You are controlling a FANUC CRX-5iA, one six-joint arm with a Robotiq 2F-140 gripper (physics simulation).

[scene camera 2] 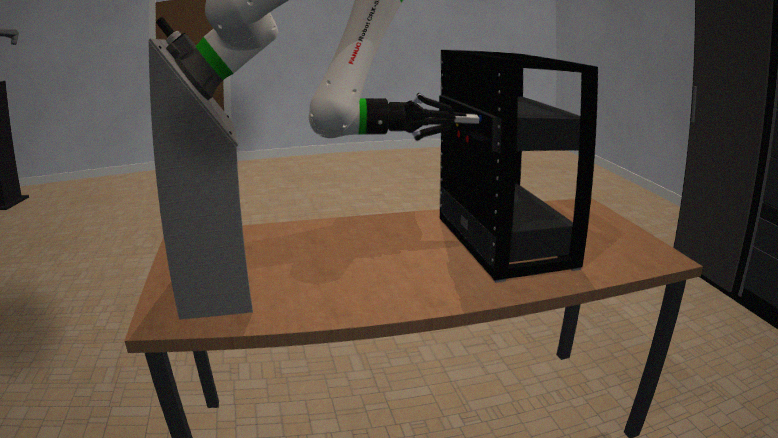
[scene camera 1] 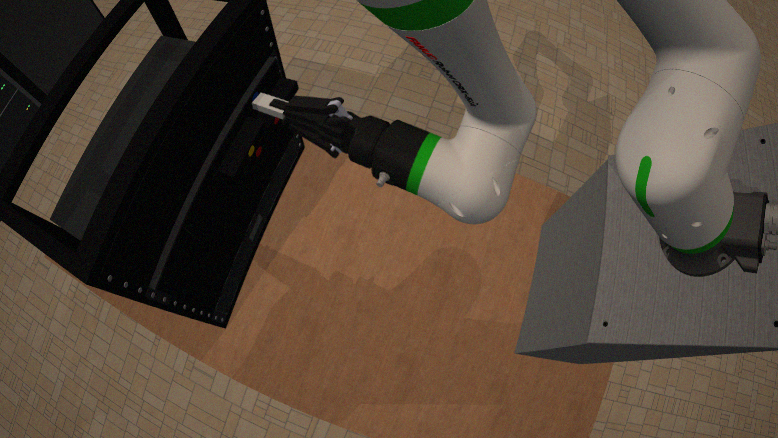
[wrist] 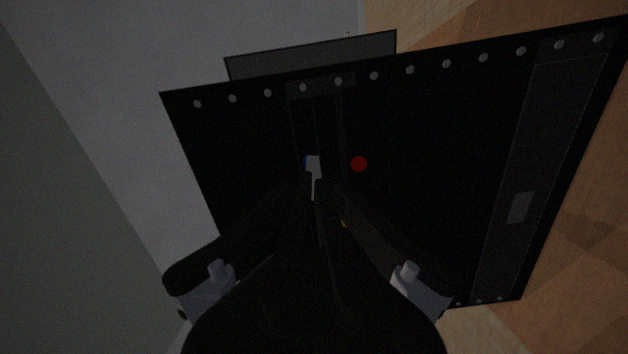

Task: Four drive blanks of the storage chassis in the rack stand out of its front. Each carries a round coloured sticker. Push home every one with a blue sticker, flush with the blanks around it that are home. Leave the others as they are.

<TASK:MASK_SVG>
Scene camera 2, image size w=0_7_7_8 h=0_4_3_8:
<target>my gripper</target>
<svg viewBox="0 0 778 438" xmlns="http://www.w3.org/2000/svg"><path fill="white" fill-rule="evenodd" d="M389 103L391 122L388 130L412 133L416 141L426 136L450 131L453 124L479 124L480 118L477 115L453 112L450 105L426 98L420 93L416 94L416 98L413 101ZM417 103L425 103L445 111L423 109Z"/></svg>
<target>black rack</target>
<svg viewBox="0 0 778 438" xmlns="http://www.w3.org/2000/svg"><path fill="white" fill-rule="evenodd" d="M441 50L441 95L439 95L439 102L450 105L453 112L474 114L480 119L479 124L453 124L450 131L441 133L440 220L486 270L495 283L506 282L506 279L569 269L572 271L581 270L586 247L593 184L598 67L518 53ZM522 151L579 150L573 222L520 186ZM523 68L581 72L580 116L523 97Z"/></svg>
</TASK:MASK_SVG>
